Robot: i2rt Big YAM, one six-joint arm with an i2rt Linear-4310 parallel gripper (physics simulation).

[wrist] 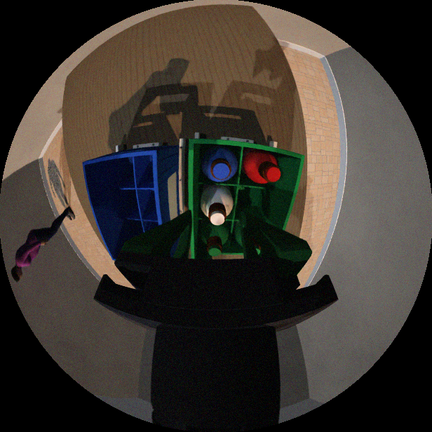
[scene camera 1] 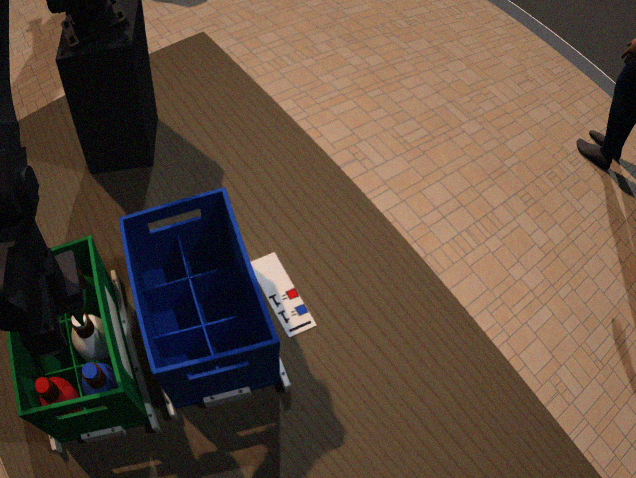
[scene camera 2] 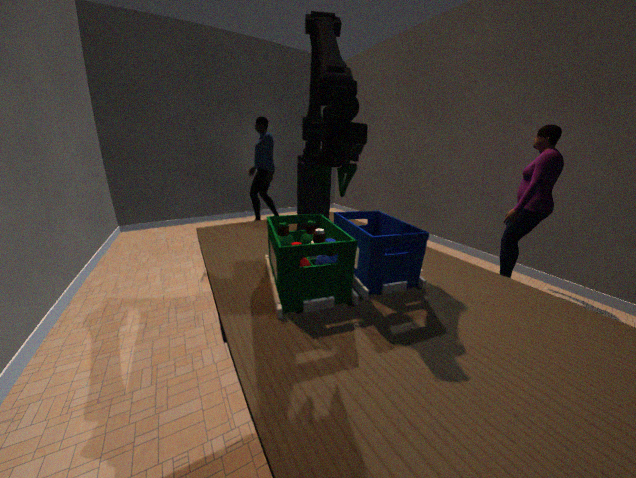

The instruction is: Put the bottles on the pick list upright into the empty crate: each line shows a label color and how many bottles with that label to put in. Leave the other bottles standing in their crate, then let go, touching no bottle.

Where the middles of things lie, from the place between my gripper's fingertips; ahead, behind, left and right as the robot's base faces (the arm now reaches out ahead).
The blue bottle (scene camera 1: 96, 377) lies 2 cm ahead of my hand, 1 cm to the right of it and 18 cm below it. Round my hand: red bottle (wrist: 259, 165) 10 cm to the right, 18 cm below; then pick list (scene camera 1: 291, 311) 2 cm behind, 35 cm to the left, 27 cm below.
